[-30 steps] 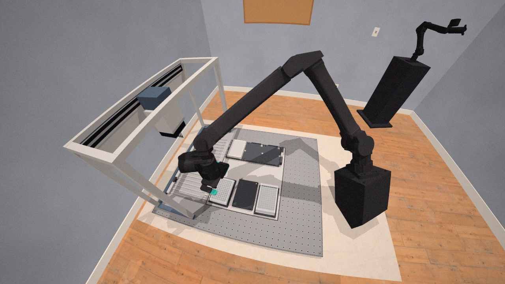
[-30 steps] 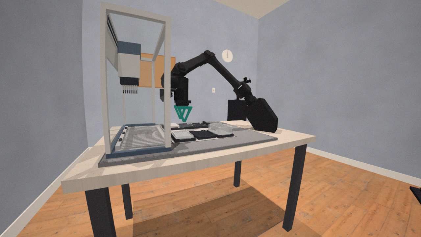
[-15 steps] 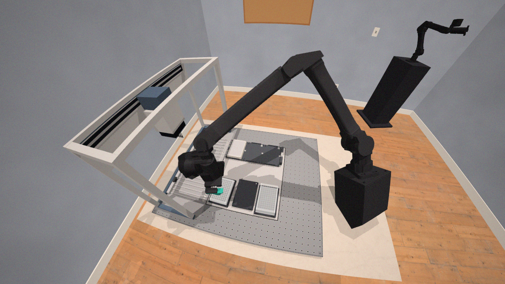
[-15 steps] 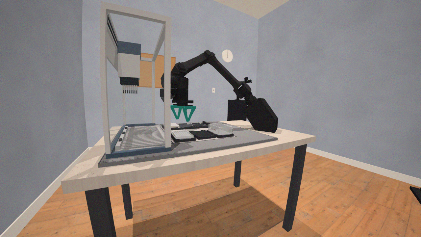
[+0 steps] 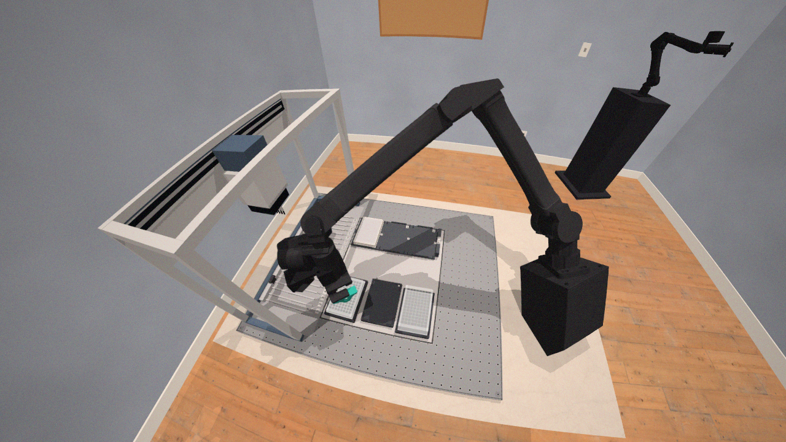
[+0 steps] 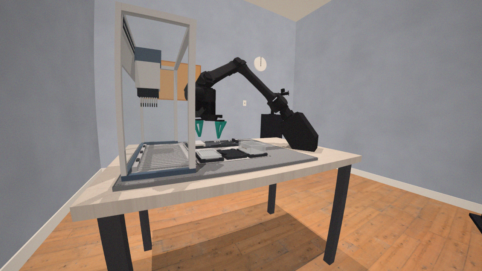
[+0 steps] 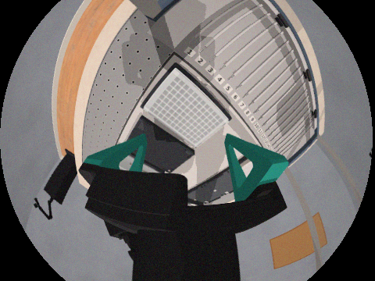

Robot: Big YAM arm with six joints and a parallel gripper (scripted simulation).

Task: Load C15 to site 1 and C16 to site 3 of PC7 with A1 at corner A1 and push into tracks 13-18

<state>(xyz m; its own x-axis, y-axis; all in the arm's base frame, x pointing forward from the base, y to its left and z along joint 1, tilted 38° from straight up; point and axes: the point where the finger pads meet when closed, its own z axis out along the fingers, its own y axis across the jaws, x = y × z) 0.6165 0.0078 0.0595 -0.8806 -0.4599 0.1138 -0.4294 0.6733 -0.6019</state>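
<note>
My gripper is now 80 mm above the 96-well plate C15. The rest, counted from my hand: nest S2: 110 mm behind, 90 mm below, 20 mm to the left; then frame post: 150 mm above, 140 mm ahead, 120 mm to the left; then nest S3: 90 mm below.
</note>
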